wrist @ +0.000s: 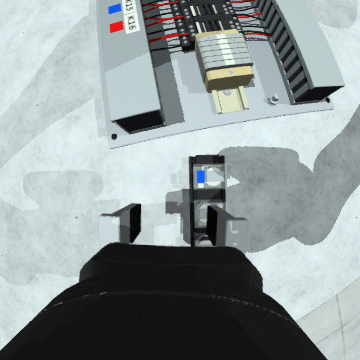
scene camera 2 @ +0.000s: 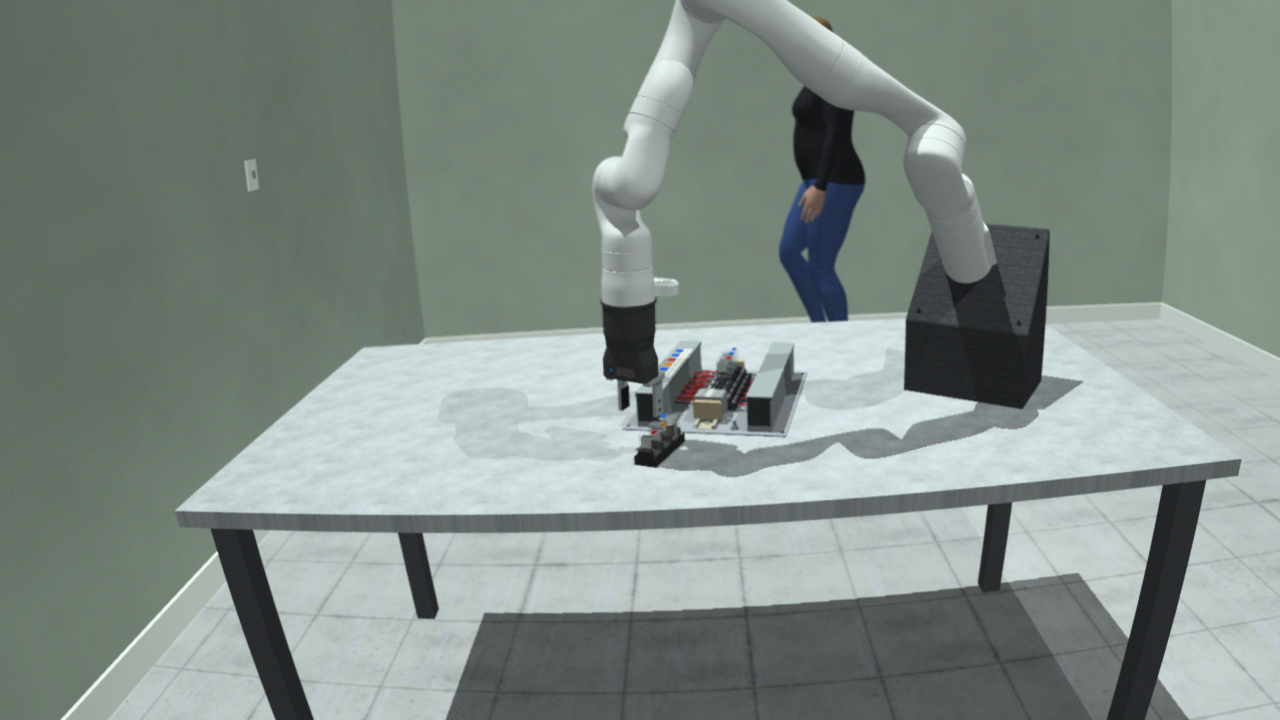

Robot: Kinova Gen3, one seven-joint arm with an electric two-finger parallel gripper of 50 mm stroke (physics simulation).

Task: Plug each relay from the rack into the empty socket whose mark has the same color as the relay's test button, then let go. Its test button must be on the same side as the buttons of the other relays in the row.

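Seen in the pictures: gripper, between the fingertips: (wrist: 173, 218) (scene camera 2: 640, 411); arm's base, origin of its link: (scene camera 2: 968, 262).
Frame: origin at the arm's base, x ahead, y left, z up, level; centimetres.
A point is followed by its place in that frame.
The black rack (scene camera 2: 646, 460) {x 56.0, y 33.0, z -22.2 cm} (wrist: 207, 159) {x 52.7, y 24.8, z -20.3 cm} holds three relays. The relay with a blue test button (wrist: 214, 176) {x 52.9, y 26.5, z -17.9 cm} is at the end nearest the panel, its button at the left in the wrist view. The middle relay (wrist: 202, 214) {x 54.9, y 29.1, z -17.9 cm} and the third relay (wrist: 203, 240) {x 55.6, y 31.2, z -17.9 cm} are partly hidden by a finger. My gripper (scene camera 2: 640, 402) {x 57.1, y 28.3, z -16.1 cm} (wrist: 173, 218) {x 57.1, y 28.3, z -16.1 cm} is open and empty, above table height beside the rack; its right finger overlaps the rack in the wrist view. Black sockets (scene camera 2: 740, 386) {x 42.5, y 4.9, z -20.7 cm} (wrist: 210, 14) {x 46.2, y 10.0, z -19.3 cm} stand in a row, with plugged relays (scene camera 2: 731, 363) {x 44.3, y -1.5, z -18.4 cm} at the far end. Blue (wrist: 114, 9) {x 55.8, y 7.6, z -16.2 cm} and red (wrist: 116, 27) {x 56.2, y 10.3, z -16.2 cm} marks show by K15 and K16.
The panel's left duct (scene camera 2: 677, 374) {x 53.3, y 8.9, z -16.8 cm} (wrist: 131, 92) {x 56.8, y 17.7, z -16.3 cm} rises close to my gripper. The right duct (scene camera 2: 771, 380) {x 37.1, y 14.9, z -16.3 cm} (wrist: 317, 65) {x 39.6, y 20.3, z -16.3 cm} flanks the sockets. Beige terminal blocks (scene camera 2: 709, 408) {x 47.3, y 18.5, z -19.6 cm} (wrist: 227, 55) {x 47.4, y 16.5, z -17.9 cm} stand at the row's near end. The black robot base (scene camera 2: 971, 358) {x 1.6, y 10.5, z -14.8 cm} stands at the table's right.
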